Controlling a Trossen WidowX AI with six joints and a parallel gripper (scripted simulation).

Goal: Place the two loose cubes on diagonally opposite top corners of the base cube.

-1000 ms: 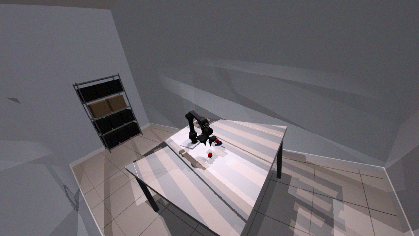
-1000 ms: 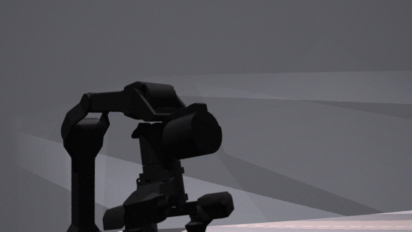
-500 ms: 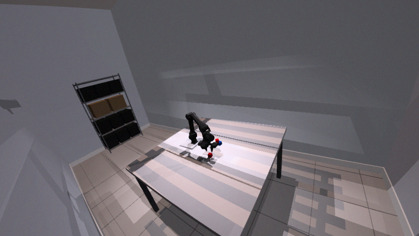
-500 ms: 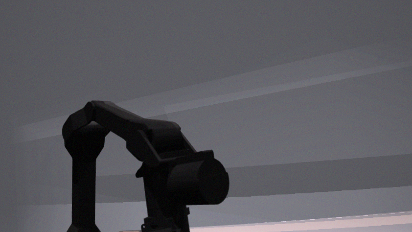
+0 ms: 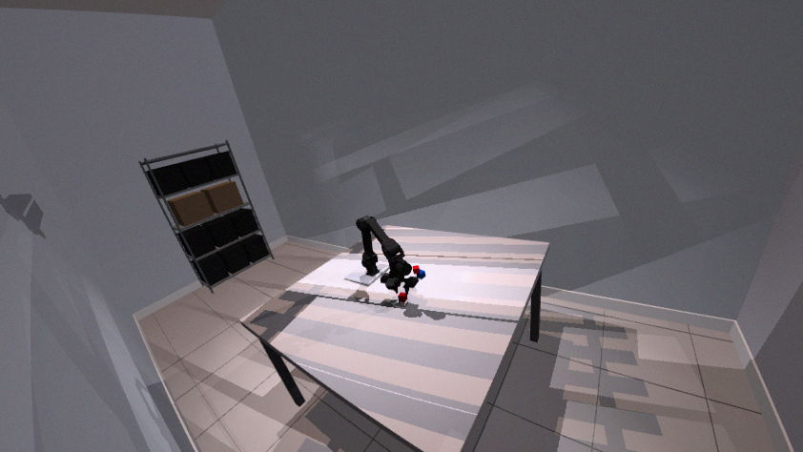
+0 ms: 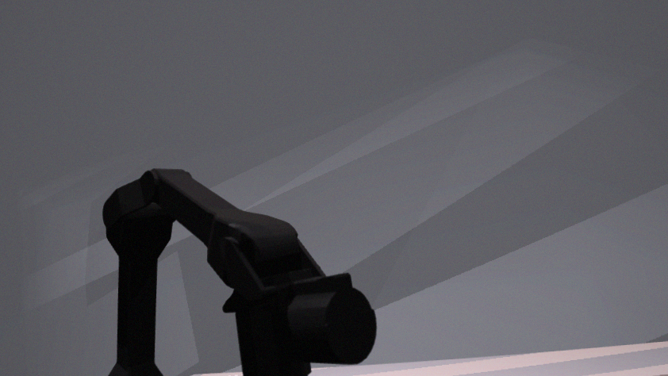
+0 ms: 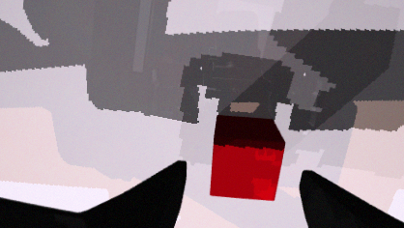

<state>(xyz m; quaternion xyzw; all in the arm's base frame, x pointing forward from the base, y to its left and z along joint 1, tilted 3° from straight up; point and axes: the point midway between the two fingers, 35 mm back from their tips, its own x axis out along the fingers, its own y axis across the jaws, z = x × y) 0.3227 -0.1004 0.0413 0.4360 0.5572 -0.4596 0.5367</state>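
Now: the blue cube 4 cm behind my gripper tip, 20 cm to the left of it and 2 cm below it.
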